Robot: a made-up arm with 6 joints. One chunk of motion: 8 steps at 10 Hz.
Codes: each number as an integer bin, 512 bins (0 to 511) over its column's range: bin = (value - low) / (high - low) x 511, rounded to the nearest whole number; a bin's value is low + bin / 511 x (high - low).
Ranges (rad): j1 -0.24..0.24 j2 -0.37..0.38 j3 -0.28..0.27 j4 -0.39..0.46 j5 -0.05..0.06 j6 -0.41..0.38
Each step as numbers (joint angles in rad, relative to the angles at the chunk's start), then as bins.
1 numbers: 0.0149 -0.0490 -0.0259 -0.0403 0.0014 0.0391
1 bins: 271 219 236 210 239 290
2 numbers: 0.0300 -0.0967 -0.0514 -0.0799 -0.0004 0.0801
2 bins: 287 186 212 186 230 317
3 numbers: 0.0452 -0.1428 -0.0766 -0.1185 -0.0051 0.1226
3 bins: 304 155 189 163 209 345
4 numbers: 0.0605 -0.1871 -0.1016 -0.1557 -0.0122 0.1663
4 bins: 320 125 166 141 176 373
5 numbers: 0.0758 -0.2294 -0.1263 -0.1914 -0.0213 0.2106
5 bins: 336 96 143 119 133 401
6 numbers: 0.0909 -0.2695 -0.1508 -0.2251 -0.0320 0.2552
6 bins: 352 68 120 99 84 430
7 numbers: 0.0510 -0.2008 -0.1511 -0.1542 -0.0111 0.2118
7 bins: 310 115 120 142 181 402
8 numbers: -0.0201 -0.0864 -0.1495 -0.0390 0.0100 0.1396
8 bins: 234 193 121 211 279 356
